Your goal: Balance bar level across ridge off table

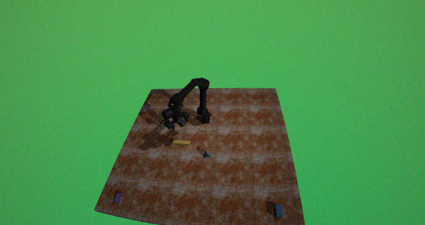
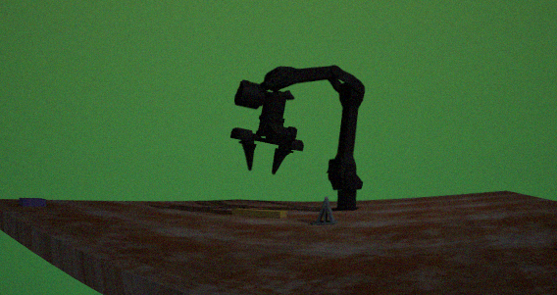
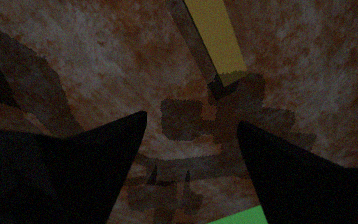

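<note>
Now: gripper tip 60 mm short of the yellow bar, 20 mm to the right of it and 100 mm above it. The rest, counted from my gripper tip: blue block (550 mm ahead, 680 mm to the left, 100 mm below); then purple block (550 mm ahead, 320 mm to the right, 100 mm below).
</note>
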